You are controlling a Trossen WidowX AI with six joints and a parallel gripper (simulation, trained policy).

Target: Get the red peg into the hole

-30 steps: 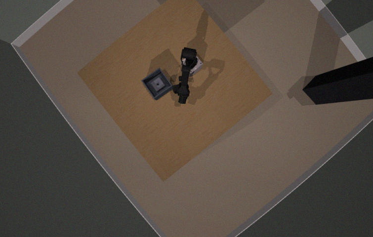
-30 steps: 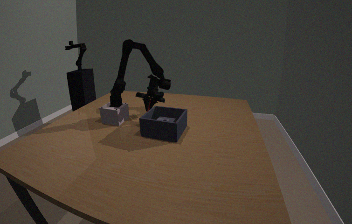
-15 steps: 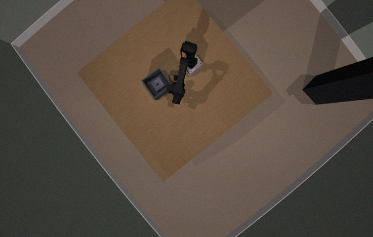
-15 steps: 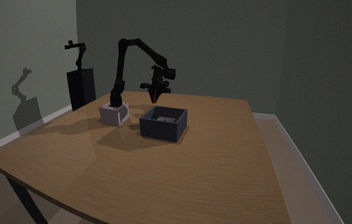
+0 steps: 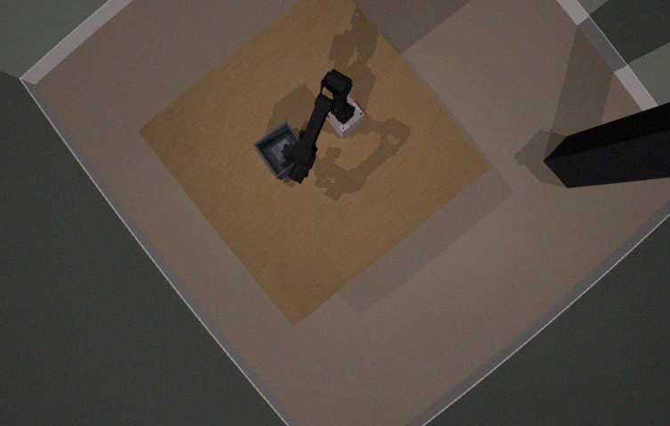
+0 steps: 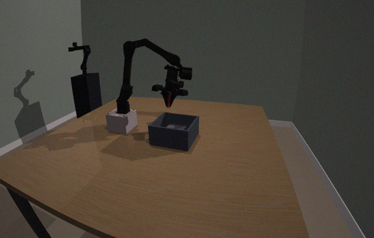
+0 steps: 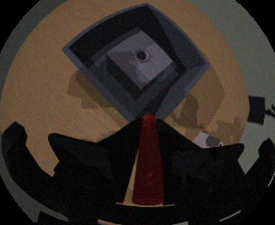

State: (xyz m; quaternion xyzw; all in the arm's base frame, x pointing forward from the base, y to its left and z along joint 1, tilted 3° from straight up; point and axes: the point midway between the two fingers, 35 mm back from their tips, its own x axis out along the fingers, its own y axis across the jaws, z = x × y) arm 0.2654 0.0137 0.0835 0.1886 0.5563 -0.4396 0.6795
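My gripper tip is 5 cm short of the grey plate, 9 cm to the left of it and 9 cm above it. Also, from my gripper tip: dark blue box: 5 cm ahead, 9 cm to the right, 11 cm below; red peg: 1 cm to the left, 3 cm above.
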